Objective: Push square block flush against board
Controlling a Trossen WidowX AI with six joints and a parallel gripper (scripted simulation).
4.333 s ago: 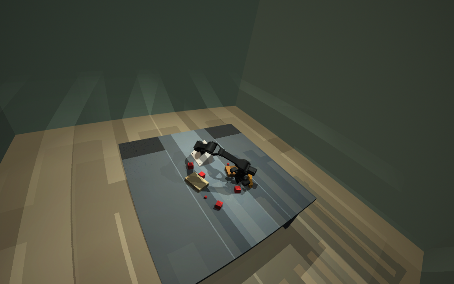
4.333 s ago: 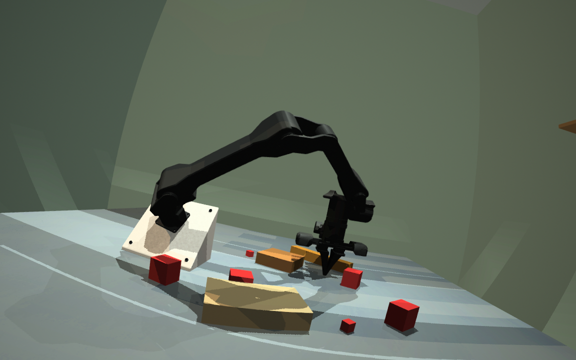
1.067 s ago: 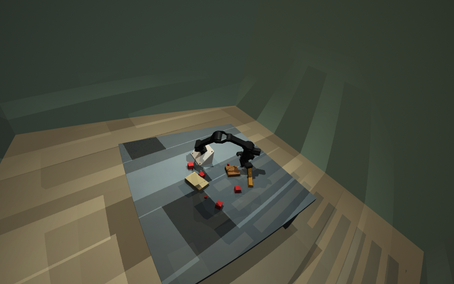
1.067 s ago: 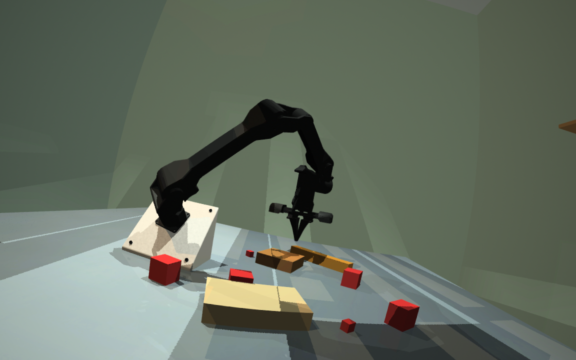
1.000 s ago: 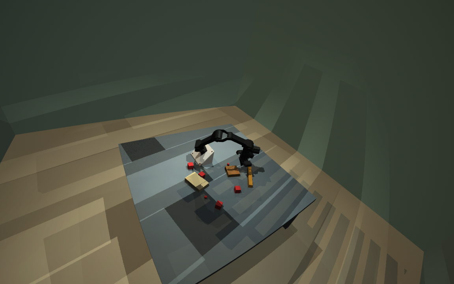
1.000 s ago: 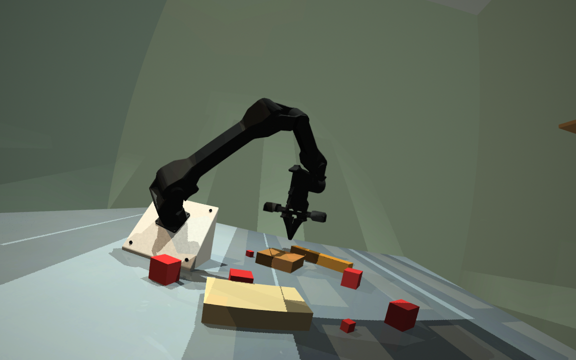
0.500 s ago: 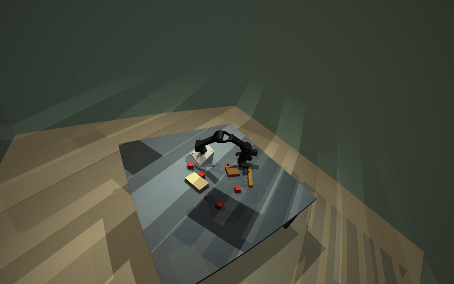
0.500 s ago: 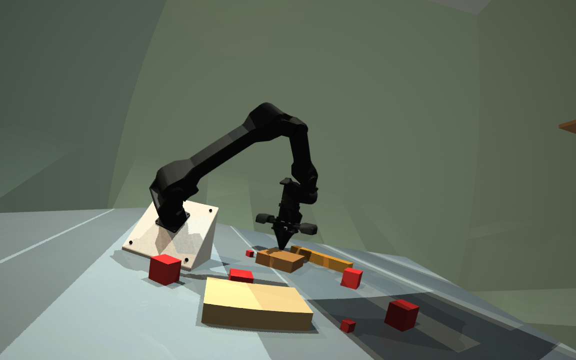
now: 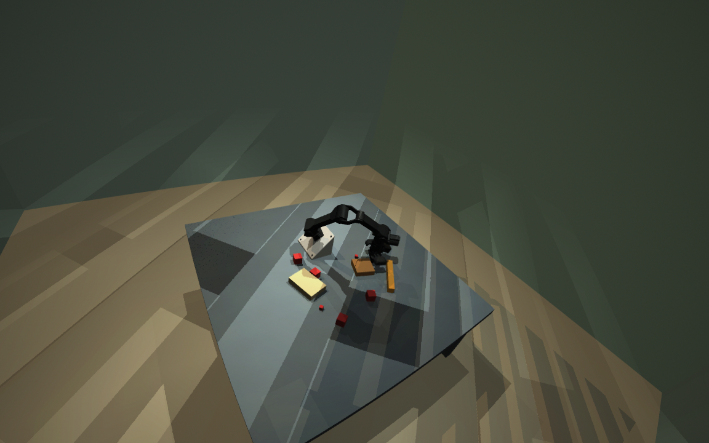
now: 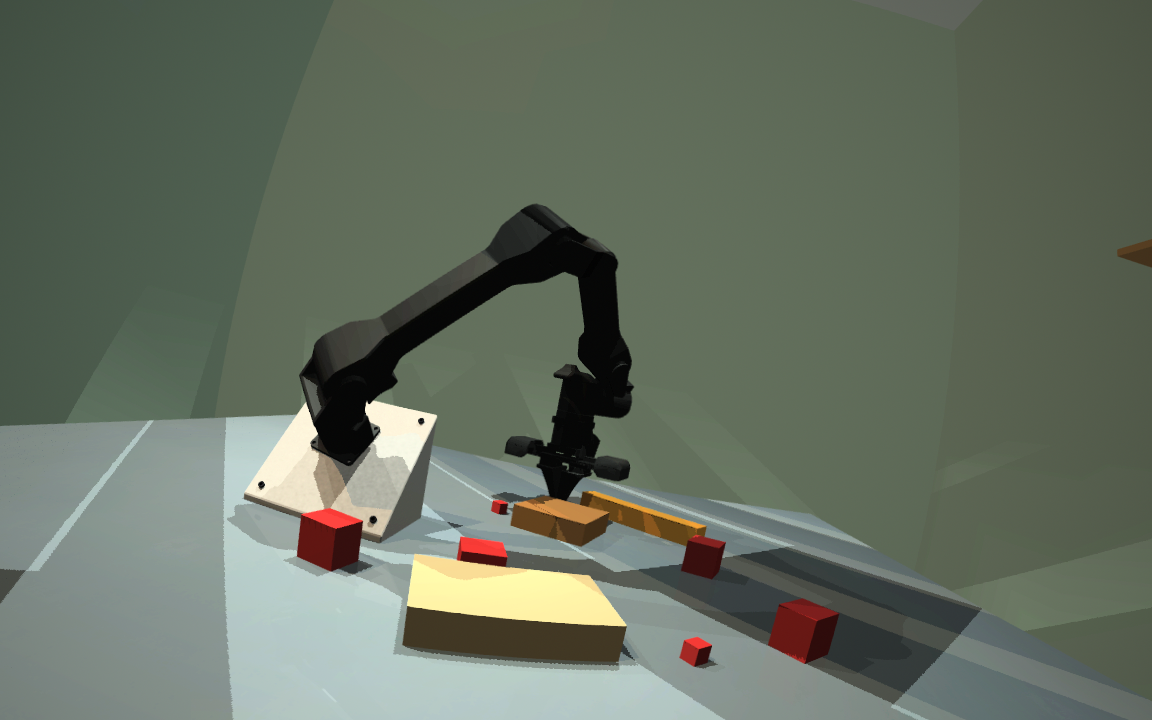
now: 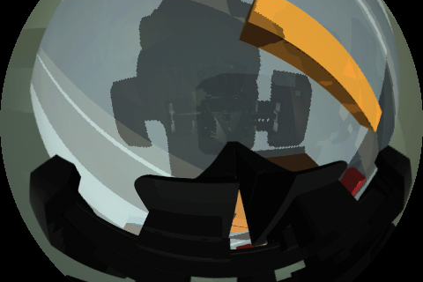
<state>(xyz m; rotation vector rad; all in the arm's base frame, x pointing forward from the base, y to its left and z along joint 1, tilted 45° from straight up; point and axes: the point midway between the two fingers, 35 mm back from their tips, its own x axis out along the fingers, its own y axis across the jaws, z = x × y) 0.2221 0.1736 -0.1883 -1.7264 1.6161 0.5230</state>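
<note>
Now: gripper tip 70 mm to the left of the square block, 20 mm short of it and 10 mm below it. Round my gripper tip: tan board 400 mm to the right, 60 mm ahead, 10 mm above; then orange bar 120 mm ahead, 40 mm to the left, 10 mm above.
</note>
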